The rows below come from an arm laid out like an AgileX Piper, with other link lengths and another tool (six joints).
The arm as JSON. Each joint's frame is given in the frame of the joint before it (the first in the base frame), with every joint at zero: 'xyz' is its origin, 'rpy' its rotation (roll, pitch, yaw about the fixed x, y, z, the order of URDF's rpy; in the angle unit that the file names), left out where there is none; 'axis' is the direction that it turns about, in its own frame. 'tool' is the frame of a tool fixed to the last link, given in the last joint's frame.
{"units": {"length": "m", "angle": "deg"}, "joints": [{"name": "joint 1", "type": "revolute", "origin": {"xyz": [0.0, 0.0, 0.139]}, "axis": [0.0, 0.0, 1.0]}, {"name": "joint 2", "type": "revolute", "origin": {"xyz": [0.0, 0.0, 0.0]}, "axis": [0.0, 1.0, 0.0]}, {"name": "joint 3", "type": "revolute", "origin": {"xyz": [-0.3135, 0.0, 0.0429]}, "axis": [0.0, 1.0, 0.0]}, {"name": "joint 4", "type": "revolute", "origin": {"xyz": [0.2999, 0.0, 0.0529]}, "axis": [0.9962, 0.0, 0.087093]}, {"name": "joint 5", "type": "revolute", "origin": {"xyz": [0.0, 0.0, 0.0]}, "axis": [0.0, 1.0, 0.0]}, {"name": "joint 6", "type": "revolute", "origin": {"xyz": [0.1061, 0.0, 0.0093]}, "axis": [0.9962, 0.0, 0.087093]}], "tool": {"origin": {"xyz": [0.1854, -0.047, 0.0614], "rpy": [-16.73, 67.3, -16.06]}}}
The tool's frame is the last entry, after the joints.
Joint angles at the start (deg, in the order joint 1, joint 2, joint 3, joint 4, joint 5, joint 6):
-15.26 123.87 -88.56 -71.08 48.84 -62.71
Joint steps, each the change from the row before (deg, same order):
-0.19 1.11 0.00 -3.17 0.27 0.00
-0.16 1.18 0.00 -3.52 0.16 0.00
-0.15 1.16 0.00 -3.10 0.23 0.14
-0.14 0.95 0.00 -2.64 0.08 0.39
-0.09 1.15 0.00 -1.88 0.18 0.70
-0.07 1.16 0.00 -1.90 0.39 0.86
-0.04 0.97 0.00 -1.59 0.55 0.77
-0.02 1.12 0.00 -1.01 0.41 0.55
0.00 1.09 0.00 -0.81 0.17 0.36
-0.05 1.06 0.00 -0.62 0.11 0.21
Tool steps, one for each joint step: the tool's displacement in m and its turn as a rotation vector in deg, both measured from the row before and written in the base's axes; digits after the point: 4 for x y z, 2 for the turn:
-0.0003 -0.0074 -0.0046 -2.44 1.90 1.22
0.0010 -0.0068 -0.0044 -2.63 2.00 1.57
0.0007 -0.0059 -0.0050 -2.26 1.77 1.29
0.0015 -0.0045 -0.0037 -1.78 1.20 1.10
0.0003 -0.0031 -0.0077 -1.07 0.97 0.55
-0.0001 -0.0034 -0.0073 -1.14 0.88 0.38
-0.0007 -0.0032 -0.0056 -1.06 0.72 0.18
-0.0016 -0.0018 -0.0092 -0.55 0.89 0.07
-0.0012 -0.0005 -0.0100 -0.31 0.93 0.24
-0.0018 -0.0006 -0.0104 -0.17 0.98 0.19

